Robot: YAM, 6 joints.
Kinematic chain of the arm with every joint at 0, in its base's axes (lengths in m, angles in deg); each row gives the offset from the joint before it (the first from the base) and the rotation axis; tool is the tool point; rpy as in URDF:
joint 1: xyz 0 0 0.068 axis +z
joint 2: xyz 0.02 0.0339 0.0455 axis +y
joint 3: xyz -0.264 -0.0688 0 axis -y
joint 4: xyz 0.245 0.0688 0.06 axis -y
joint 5: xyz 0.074 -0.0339 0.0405 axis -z
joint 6: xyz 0.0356 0 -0.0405 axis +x
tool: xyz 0 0 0 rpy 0 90 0
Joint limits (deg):
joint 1: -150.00..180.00
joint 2: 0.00..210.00
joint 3: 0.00..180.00
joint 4: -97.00..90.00
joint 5: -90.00..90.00
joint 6: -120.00..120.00
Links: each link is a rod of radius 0.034 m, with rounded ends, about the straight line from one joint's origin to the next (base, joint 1, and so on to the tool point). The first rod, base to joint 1, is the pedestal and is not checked.
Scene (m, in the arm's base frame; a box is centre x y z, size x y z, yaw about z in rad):
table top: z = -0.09
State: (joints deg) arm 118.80 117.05 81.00 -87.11 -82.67 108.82
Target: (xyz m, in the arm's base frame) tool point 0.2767 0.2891 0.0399
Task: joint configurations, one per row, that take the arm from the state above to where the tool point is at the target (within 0.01 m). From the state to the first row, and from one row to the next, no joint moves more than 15 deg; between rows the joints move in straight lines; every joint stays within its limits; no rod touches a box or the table.
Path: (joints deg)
1: 105.87 122.01 83.51 -84.71 -82.46 108.82
2: 92.94 126.98 86.02 -82.31 -82.25 108.82
3: 80.00 131.94 88.53 -79.92 -82.04 108.82
4: 67.07 136.91 91.04 -77.52 -81.83 108.82
5: 54.14 141.87 93.55 -75.12 -81.62 108.82
6: 41.21 146.84 96.06 -72.72 -81.41 108.82

